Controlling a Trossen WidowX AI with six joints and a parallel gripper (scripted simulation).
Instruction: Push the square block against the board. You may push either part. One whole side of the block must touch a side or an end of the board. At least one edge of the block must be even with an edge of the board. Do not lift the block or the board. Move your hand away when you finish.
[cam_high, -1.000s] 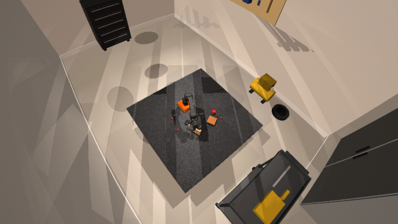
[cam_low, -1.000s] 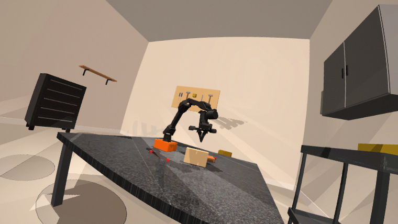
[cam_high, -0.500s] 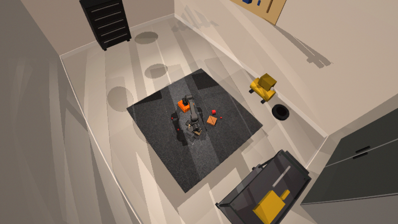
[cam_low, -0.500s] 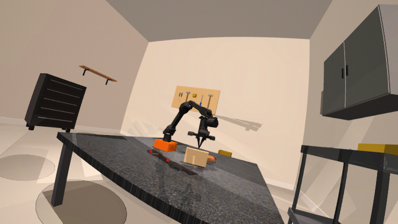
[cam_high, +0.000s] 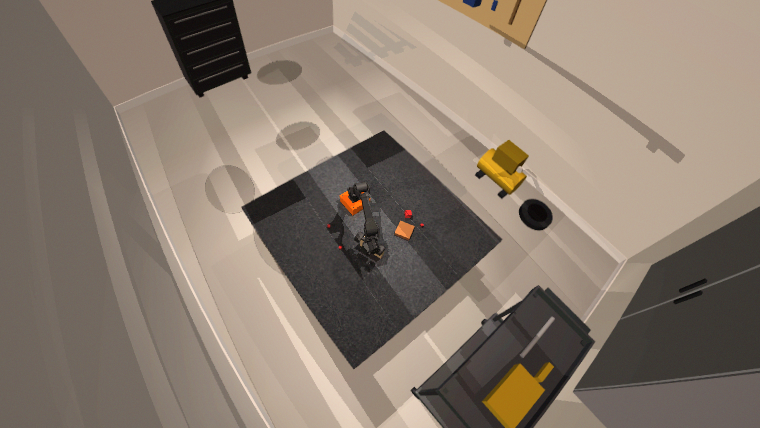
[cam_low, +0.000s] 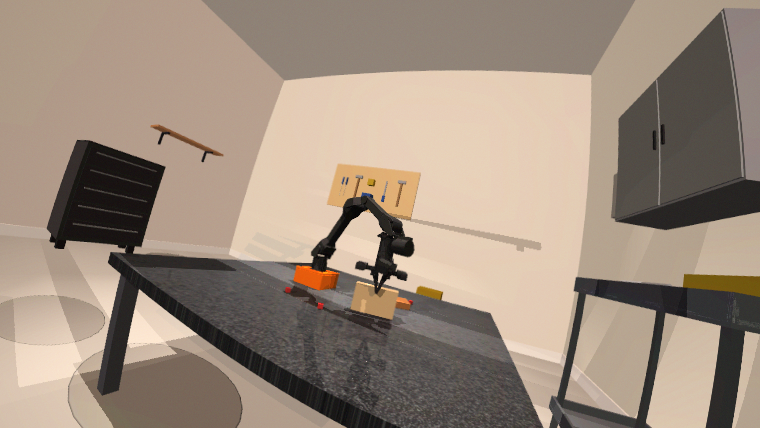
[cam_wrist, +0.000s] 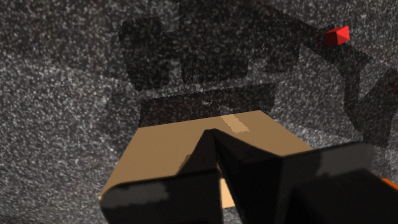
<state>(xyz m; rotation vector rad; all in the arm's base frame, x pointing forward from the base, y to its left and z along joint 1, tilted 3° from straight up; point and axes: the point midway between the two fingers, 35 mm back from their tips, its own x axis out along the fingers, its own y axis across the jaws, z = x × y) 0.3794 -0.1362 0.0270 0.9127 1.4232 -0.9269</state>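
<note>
The tan board is 10 mm behind my gripper tip, 30 mm to the left of it and 30 mm below it. The rest, counted from my gripper tip: red cube 100 mm behind, 400 mm to the left, 60 mm below; then square block 10 mm behind, 300 mm to the left, 70 mm below.
</note>
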